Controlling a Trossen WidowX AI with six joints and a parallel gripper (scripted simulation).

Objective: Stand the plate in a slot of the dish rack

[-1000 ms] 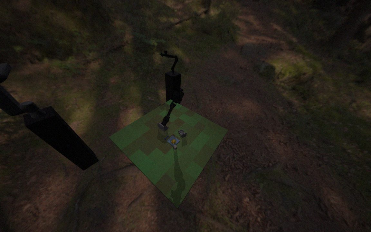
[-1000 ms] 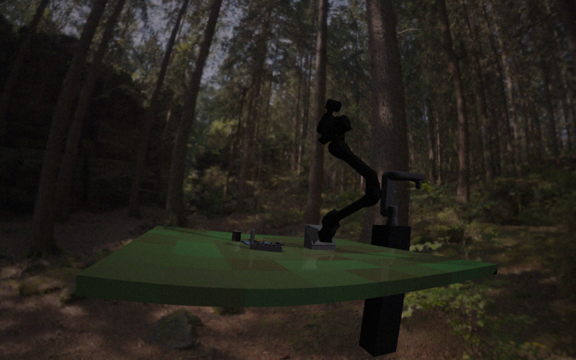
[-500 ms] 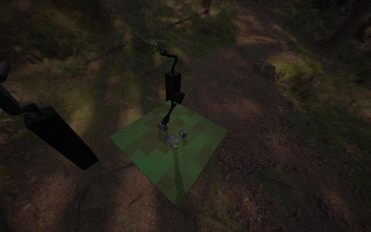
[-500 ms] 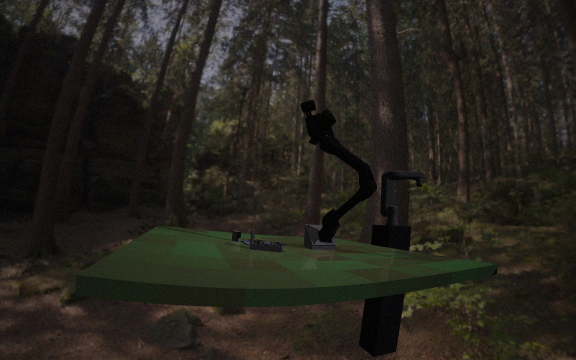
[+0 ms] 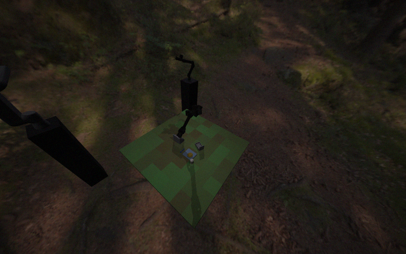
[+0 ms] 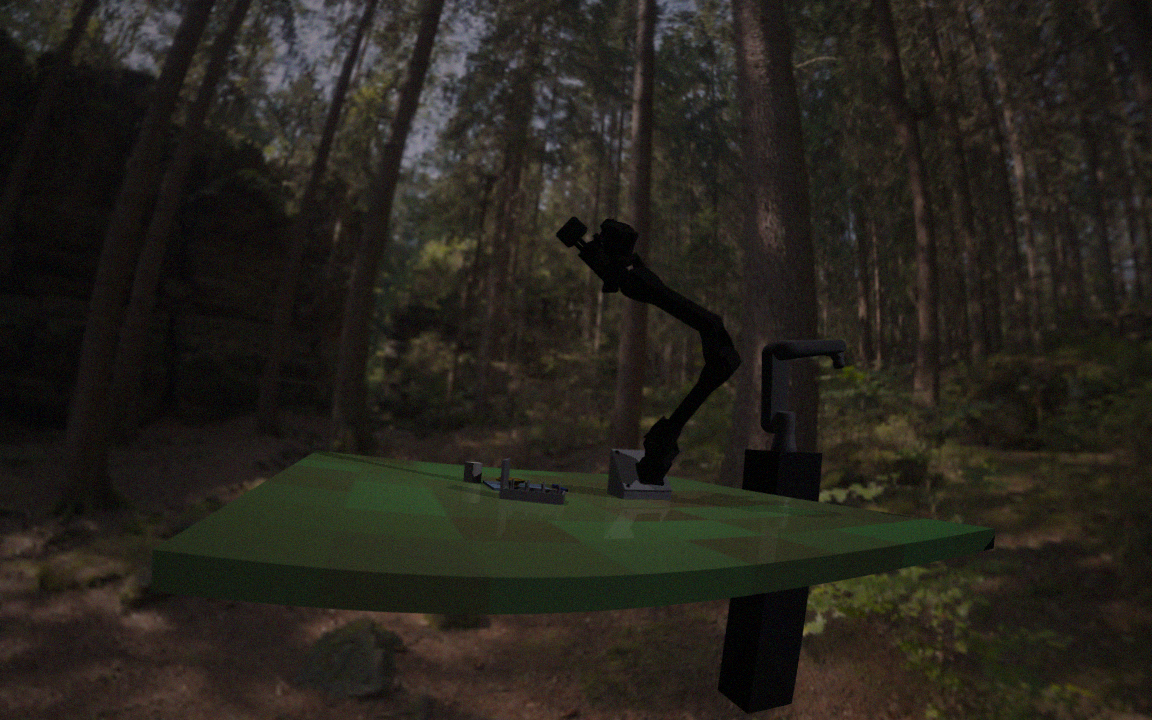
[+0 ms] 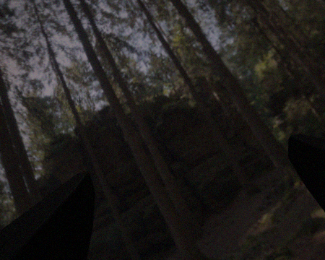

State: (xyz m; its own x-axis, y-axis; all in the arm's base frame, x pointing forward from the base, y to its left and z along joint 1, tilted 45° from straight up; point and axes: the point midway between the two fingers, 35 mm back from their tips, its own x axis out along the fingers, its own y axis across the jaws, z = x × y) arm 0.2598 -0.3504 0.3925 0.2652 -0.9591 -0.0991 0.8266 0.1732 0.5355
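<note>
Now: the yellow plate 90 mm ahead of my gripper tip, 100 mm to the right of it and 600 mm below it. The rest, counted from my gripper tip: blue mat (70 mm ahead, 90 mm to the right, 620 mm below); small cup (170 mm ahead, 150 mm to the right, 590 mm below); dish rack (70 mm ahead, 100 mm to the left, 600 mm below).
</note>
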